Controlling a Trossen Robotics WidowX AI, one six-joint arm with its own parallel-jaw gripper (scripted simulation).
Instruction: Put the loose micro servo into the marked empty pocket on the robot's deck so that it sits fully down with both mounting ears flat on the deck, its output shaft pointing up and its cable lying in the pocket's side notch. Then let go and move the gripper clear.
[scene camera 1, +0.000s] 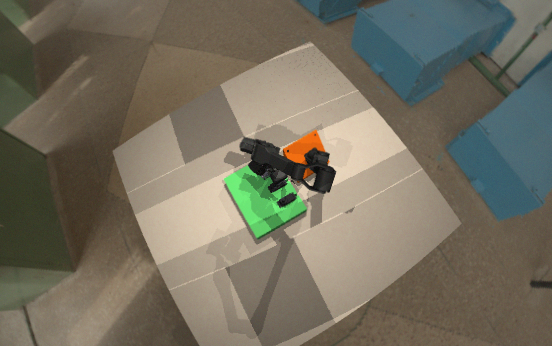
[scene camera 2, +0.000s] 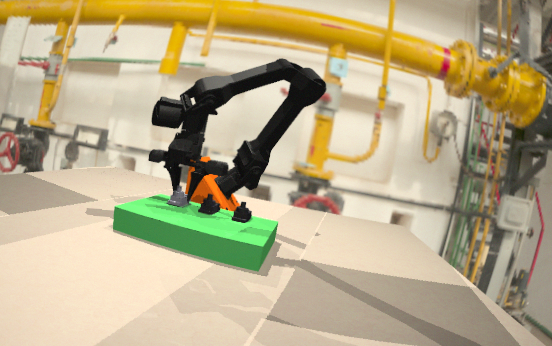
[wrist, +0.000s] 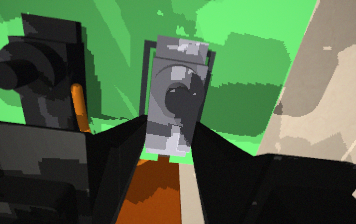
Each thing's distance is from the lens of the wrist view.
my gripper (wrist: 170, 124): 11 cm
grey micro servo (wrist: 179, 72): 8 cm
green deck (wrist: 270, 42): 13 cm
The marked spots on the grey micro servo and the green deck are 7 cm apart.
